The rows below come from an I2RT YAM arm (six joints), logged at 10 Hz.
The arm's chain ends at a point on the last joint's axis. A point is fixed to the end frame.
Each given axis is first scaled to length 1.
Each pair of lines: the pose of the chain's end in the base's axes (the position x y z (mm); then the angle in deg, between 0 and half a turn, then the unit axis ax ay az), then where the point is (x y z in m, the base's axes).
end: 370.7 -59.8 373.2 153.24 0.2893 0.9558 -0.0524
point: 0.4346 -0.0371 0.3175
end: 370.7 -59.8 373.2 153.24 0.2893 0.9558 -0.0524
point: 0.4346 -0.0371 0.3175
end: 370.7 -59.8 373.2 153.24 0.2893 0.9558 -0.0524
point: 0.4346 -0.0371 0.3175
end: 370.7 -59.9 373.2 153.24 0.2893 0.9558 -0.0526
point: 0.4346 -0.0372 0.3175
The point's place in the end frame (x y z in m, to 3 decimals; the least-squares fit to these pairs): -0.010 0.052 0.070
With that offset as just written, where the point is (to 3 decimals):
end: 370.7 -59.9 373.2 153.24 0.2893 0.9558 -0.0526
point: 0.435 -0.037 0.317
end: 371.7 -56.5 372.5 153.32 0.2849 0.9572 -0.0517
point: 0.435 -0.033 0.317
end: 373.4 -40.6 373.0 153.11 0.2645 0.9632 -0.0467
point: 0.436 -0.015 0.317
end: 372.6 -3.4 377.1 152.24 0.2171 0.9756 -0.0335
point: 0.433 0.029 0.322
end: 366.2 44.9 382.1 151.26 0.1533 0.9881 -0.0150
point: 0.423 0.085 0.328
